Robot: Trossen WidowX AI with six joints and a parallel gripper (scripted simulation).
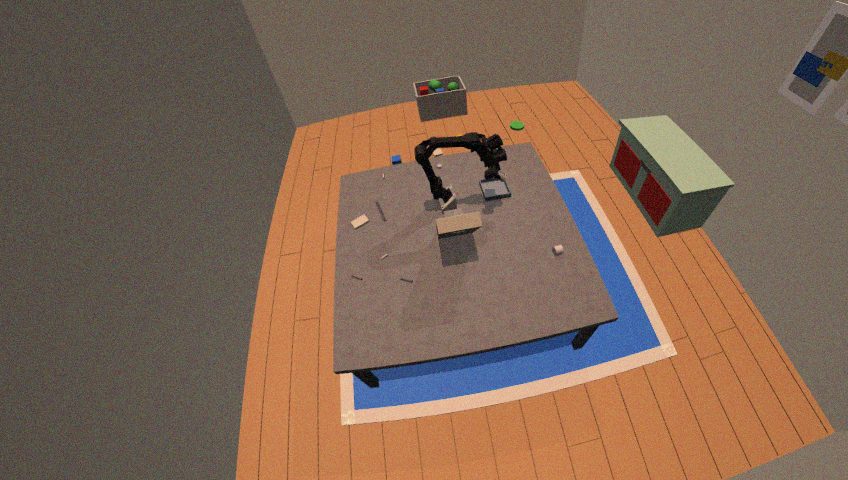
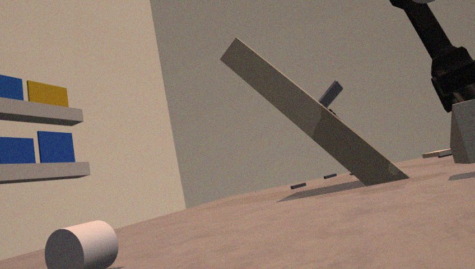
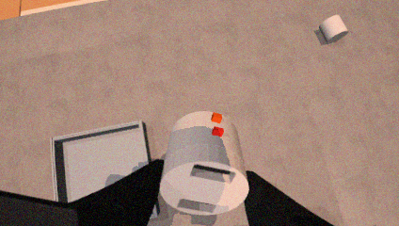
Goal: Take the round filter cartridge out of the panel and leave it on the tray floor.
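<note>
The tray is 23 cm below my gripper tip, 14 cm behind it and 4 cm to the left of it. From my gripper tip the other things lie so: service panel: 30 cm to the right, 18 cm ahead, 5 cm below; filter cartridge: right at my gripper tip.
</note>
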